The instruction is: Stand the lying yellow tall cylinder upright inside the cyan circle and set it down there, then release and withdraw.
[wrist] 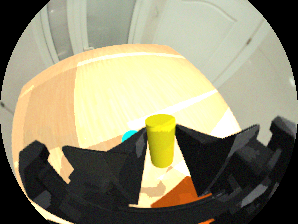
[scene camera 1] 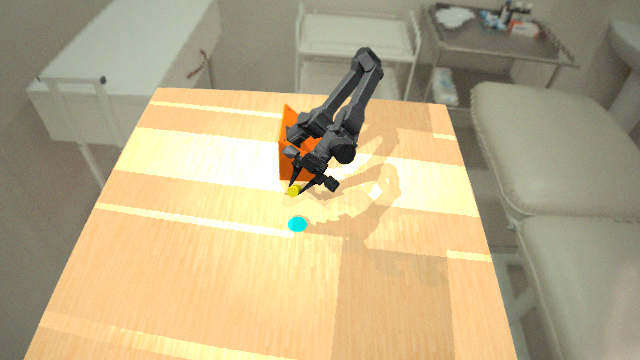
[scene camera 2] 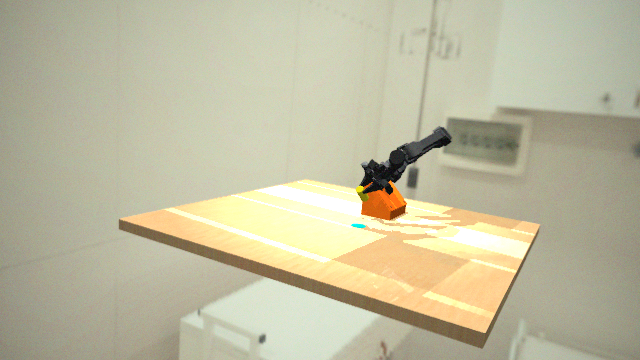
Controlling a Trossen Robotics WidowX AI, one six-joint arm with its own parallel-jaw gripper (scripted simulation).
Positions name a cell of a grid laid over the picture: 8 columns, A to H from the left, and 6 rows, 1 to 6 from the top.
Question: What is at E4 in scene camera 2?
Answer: My gripper.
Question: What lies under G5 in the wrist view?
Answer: My gripper.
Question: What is my gripper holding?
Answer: A yellow cylinder.
